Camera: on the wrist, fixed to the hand. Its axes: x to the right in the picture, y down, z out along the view.
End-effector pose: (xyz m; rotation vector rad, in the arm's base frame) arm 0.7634 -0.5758 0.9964 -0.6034 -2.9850 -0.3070
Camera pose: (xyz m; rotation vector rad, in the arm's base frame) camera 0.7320 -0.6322 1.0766 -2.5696 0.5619 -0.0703
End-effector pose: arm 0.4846 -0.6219 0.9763 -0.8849 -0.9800 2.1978
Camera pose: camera 0.5519 -0.5451 0.9635 1.0997 -0.7522 -0.4606
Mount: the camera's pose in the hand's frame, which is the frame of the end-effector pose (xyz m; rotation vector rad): 0.0172 -0.0488 -0.0890 0.1077 -0.5165 -3.0920
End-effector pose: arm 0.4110 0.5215 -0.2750 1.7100 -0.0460 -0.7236
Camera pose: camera 0.4511 0.6058 -0.3184 0.0247 -1.6112 1.8576
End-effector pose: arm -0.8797 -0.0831 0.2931 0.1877 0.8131 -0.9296
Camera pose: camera -0.9599 -0.0815 0.2285 1.0758 0.1566 2.1277
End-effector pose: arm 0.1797 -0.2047 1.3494 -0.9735 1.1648 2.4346
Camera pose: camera 0.2319 -0.2425 1.2692 -0.5248 -0.6687 -0.1864
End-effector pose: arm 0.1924 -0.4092 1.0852 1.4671 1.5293 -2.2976
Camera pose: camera 0.2205 -0.3114 1.1008 1.3619 -0.9895 0.2347
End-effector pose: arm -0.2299 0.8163 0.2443 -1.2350 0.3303 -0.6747
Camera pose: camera -0.2823 0.7299 0.2642 0.4757 1.8729 1.7682
